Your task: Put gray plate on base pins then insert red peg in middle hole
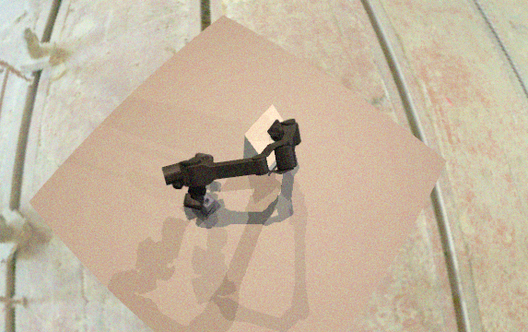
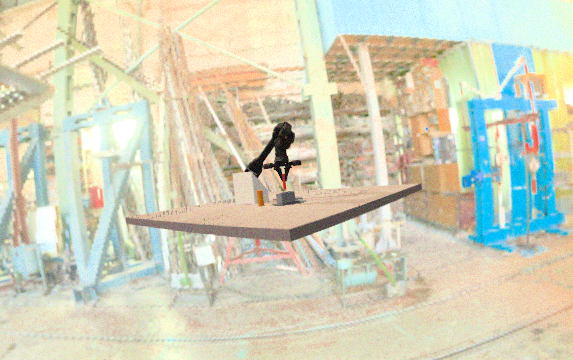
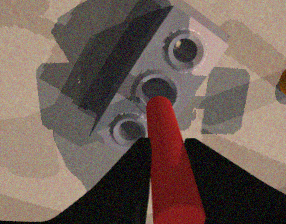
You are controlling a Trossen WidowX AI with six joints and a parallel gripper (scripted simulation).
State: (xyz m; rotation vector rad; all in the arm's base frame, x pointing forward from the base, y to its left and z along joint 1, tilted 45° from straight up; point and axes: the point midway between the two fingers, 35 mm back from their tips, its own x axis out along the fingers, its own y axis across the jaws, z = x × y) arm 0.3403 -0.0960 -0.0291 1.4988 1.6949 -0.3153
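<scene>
Now: the red peg right at my gripper tip. Also, from my gripper tip: gray plate 70 mm below; orange cylinder 120 mm behind, 60 mm to the right, 70 mm below; base 100 mm below.
</scene>
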